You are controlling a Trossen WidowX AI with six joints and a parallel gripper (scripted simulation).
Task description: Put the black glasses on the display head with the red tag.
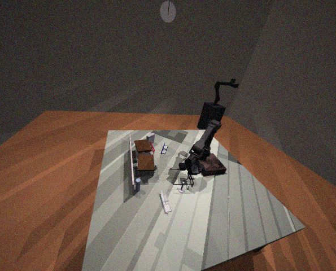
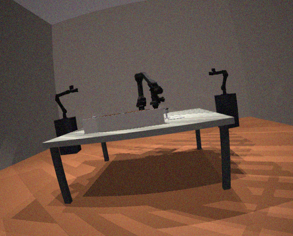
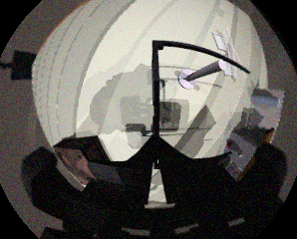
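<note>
Now: gripper tip 6 cm short of the glasses, 2 cm to the right of it and 1 cm below it. From my gripper tip the other things lie so: head: 27 cm ahead, 17 cm to the right; white panel: 39 cm ahead, 29 cm to the right, 1 cm below; stand: 10 cm ahead, 7 cm to the left, 4 cm below.
</note>
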